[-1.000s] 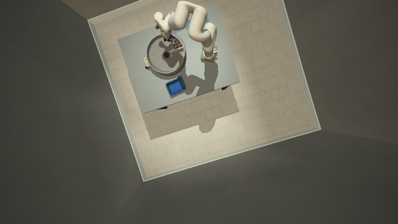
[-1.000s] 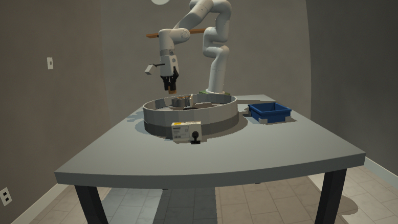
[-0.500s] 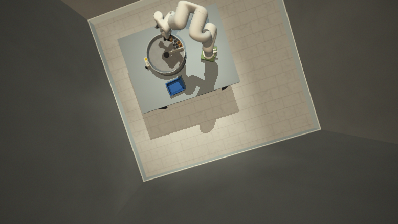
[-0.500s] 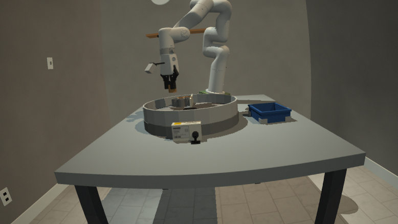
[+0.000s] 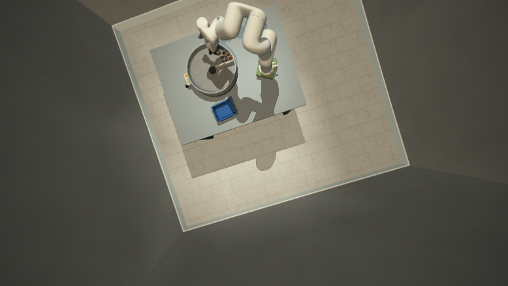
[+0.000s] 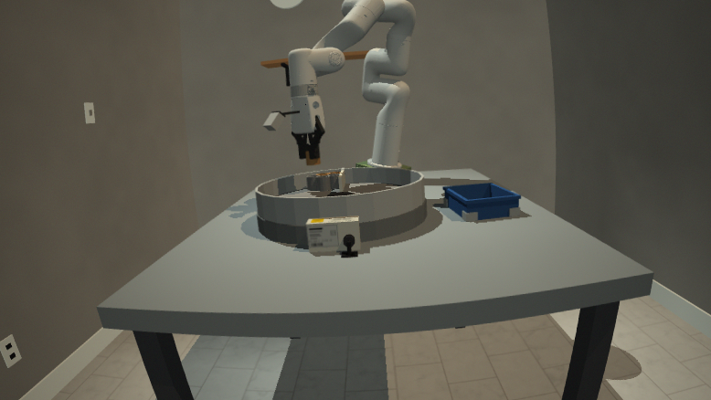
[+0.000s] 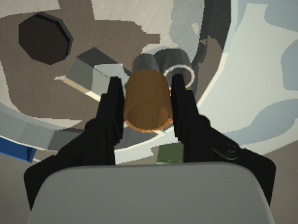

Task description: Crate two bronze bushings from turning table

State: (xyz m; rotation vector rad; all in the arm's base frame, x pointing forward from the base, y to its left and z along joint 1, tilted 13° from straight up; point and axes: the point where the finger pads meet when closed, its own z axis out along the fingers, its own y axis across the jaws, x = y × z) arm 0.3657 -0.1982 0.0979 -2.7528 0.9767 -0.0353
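Right now the blue crate is 45 cm to the left of my hand, 14 cm below it and 6 cm ahead of it.
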